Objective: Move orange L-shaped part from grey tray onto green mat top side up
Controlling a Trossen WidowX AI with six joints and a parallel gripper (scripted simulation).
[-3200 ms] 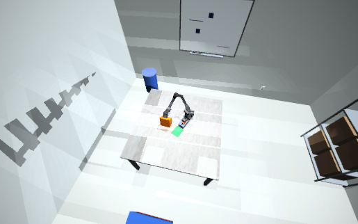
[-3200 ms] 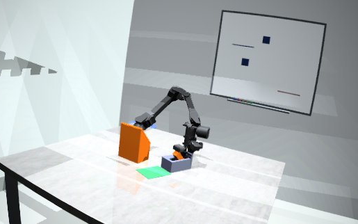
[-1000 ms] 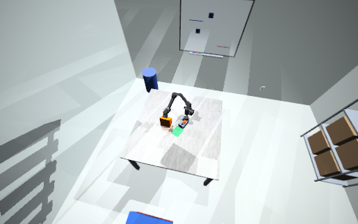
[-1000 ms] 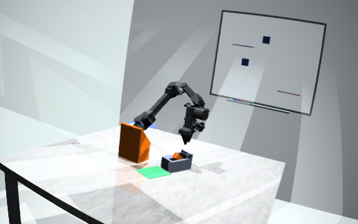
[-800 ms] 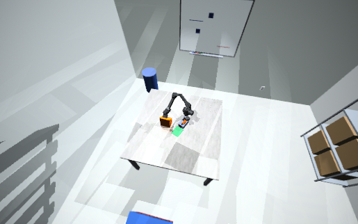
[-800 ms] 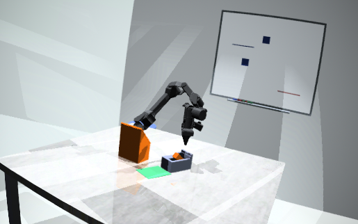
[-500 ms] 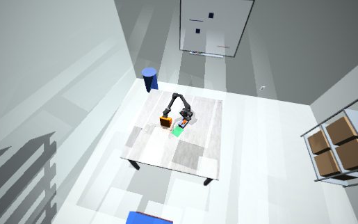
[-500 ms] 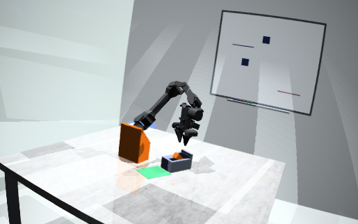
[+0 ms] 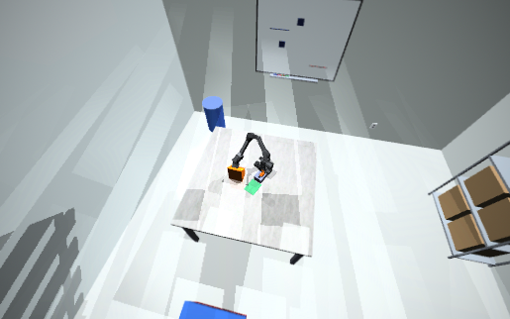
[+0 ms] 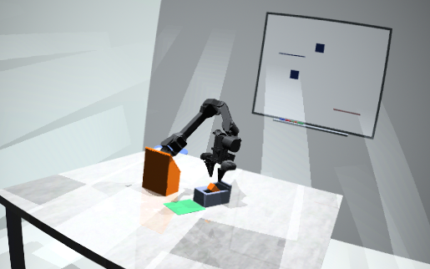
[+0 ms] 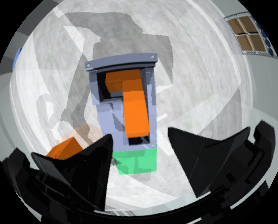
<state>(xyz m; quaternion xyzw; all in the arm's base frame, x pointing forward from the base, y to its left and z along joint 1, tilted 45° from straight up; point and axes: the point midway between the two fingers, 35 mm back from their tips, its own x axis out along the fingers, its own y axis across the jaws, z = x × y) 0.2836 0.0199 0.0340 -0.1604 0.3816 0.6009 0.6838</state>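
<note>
Now: the orange L-shaped part 4 cm to the left of my gripper tip and 8 cm below it. The rest, counted from my gripper tip: tray (1 cm behind, 2 cm to the left, 13 cm below); then green mat (6 cm behind, 13 cm to the right, 13 cm below).
</note>
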